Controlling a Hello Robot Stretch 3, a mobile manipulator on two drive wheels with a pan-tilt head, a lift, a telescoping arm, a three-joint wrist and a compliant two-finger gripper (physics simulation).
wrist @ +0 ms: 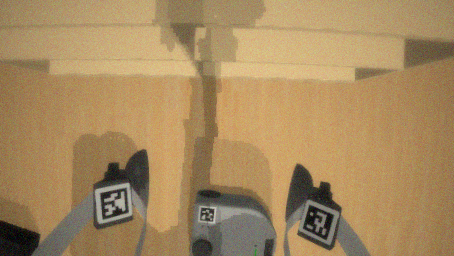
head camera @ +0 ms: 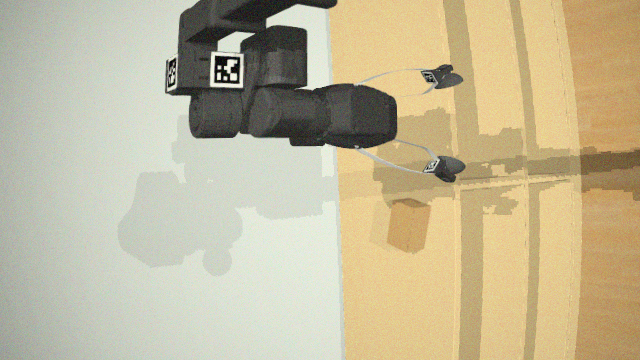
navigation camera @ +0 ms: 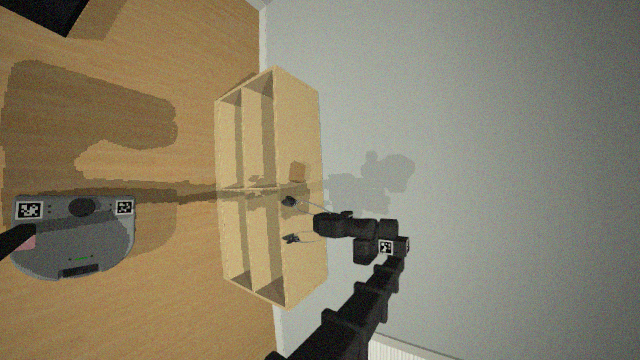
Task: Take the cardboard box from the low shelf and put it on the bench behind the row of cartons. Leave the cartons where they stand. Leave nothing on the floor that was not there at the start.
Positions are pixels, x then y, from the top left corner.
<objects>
gripper: wrist; head camera 458, 123; navigation camera
same spot on gripper: [wrist: 111, 203] = [navigation camera: 295, 203]
same spot on wooden shelf unit: [head camera: 501, 265] = [navigation camera: 254, 153]
</objects>
